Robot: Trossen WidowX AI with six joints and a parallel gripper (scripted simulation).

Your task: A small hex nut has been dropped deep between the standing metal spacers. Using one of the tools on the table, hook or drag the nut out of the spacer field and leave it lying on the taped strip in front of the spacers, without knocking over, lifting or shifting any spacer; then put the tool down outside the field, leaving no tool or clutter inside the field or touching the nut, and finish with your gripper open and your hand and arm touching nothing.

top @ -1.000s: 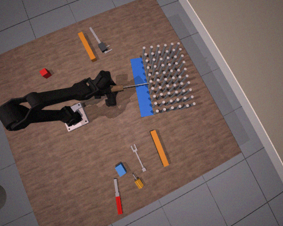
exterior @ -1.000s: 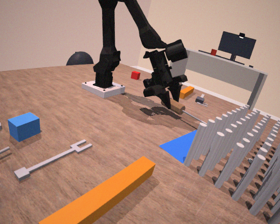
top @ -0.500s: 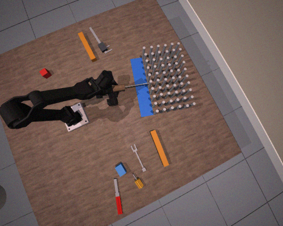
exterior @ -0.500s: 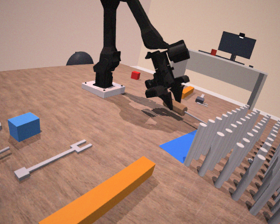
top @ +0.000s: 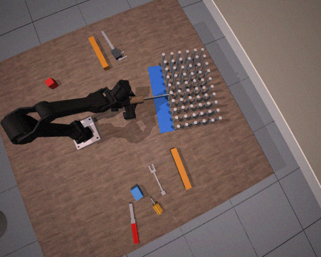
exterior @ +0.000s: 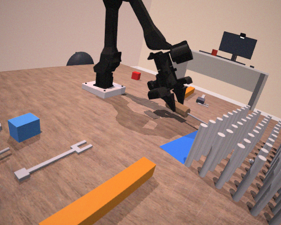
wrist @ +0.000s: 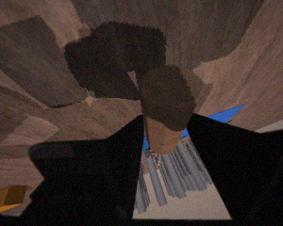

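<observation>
My gripper tip is 13 cm short of the blue taped strip, 6 cm to the left of it and 3 cm above it. Also, from my gripper tip: grey fork tool 14 cm behind, 42 cm to the right, 3 cm below; hex nut 27 cm ahead, 12 cm to the right, 3 cm below; hook tool 9 cm ahead, 4 cm to the right.
</observation>
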